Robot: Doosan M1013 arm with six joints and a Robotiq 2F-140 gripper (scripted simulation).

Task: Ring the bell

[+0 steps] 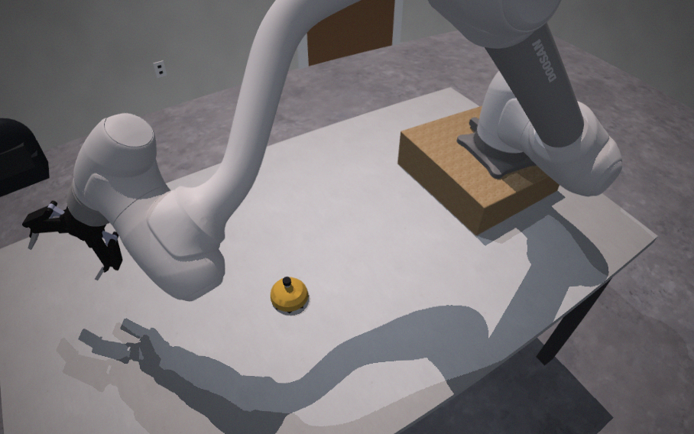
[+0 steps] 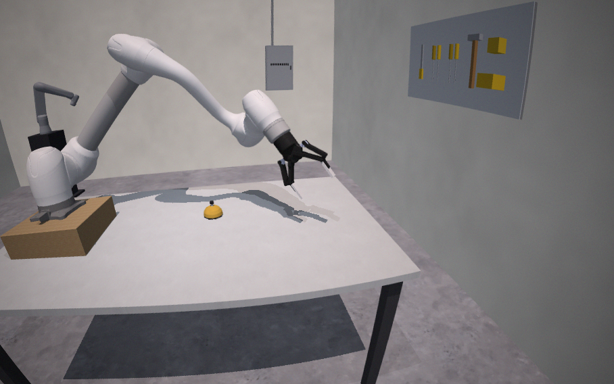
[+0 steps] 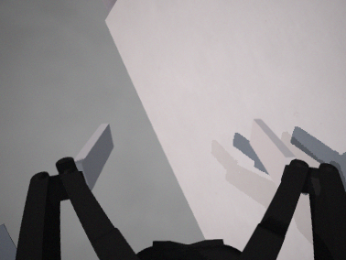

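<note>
Now: the black button 420 mm behind my hand, 160 mm to the left of it and 120 mm below it. Also, from my hand: bell 420 mm behind, 160 mm to the left, 140 mm below.
</note>
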